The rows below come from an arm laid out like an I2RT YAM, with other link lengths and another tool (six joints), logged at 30 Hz.
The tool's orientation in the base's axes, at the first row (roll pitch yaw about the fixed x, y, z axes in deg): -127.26 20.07 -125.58
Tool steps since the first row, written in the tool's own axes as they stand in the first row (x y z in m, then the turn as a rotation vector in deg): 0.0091 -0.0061 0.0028 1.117 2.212 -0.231; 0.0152 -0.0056 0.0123 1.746 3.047 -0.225; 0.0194 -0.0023 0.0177 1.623 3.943 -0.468; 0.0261 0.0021 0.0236 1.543 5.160 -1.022
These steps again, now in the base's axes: -0.0008 -0.0113 -0.0002 -1.526 0.485 -1.906; 0.0030 -0.0184 -0.0080 -2.143 0.483 -2.749; 0.0038 -0.0213 -0.0150 -2.561 1.163 -3.238; 0.0032 -0.0257 -0.0239 -3.349 2.086 -3.806
